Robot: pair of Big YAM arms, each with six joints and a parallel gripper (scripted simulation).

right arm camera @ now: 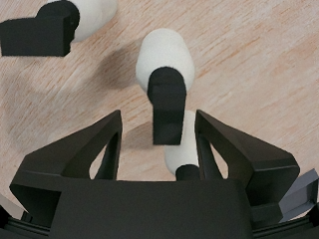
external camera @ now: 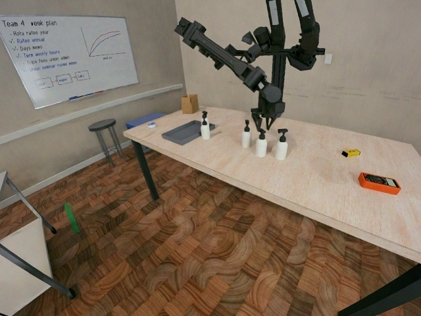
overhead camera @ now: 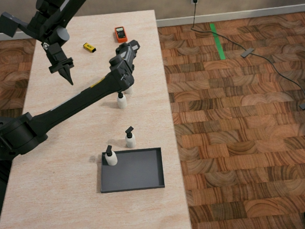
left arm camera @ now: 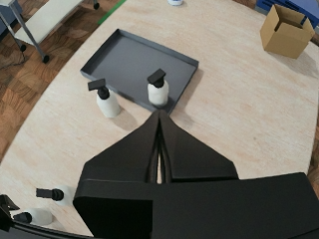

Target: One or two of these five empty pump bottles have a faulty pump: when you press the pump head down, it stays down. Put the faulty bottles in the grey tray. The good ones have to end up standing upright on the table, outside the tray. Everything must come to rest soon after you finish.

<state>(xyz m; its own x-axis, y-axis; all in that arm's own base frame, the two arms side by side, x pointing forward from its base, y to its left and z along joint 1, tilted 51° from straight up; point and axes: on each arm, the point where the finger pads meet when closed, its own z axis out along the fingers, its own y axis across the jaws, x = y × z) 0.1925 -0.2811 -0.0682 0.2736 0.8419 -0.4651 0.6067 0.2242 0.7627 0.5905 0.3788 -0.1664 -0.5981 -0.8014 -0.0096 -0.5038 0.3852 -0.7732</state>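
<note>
The grey tray lies 500 mm to the right of my right hand, 120 mm below it and 30 mm ahead of it. Round my right hand: orange multimeter (490 mm to the left, 110 mm below, 50 mm behind).
</note>
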